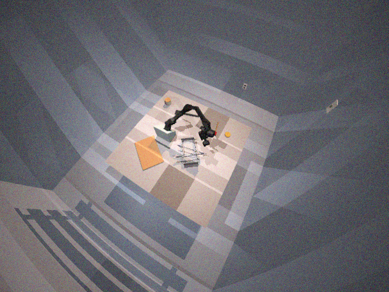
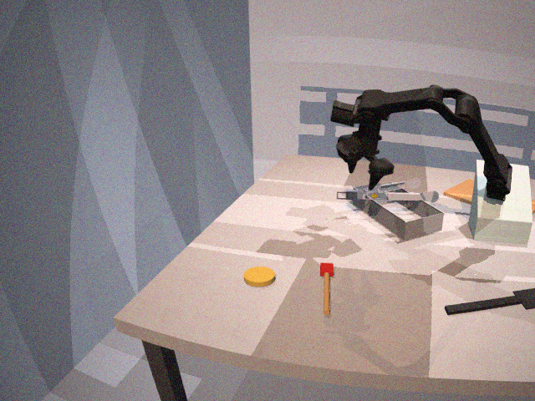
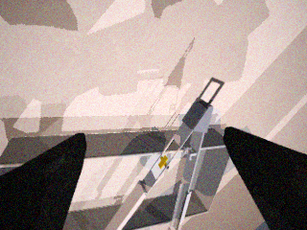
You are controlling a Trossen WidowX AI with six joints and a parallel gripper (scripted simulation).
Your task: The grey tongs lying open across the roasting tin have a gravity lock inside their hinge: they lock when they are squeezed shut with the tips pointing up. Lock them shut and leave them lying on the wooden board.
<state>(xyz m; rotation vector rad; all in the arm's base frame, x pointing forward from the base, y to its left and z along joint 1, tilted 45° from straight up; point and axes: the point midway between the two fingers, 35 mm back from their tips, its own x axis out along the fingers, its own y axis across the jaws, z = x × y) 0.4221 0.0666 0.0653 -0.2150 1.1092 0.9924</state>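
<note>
My gripper tip is 90 mm to the left of the yellow mark, 70 mm above it and 30 mm past it. Also, from my gripper tip: yellow disc: 340 mm to the left, 160 mm ahead, 130 mm below; then grey roasting tin: 120 mm to the right, 110 mm below, 100 mm behind; then red-headed spatula: 310 mm to the left, 130 mm below, 10 mm ahead.
</note>
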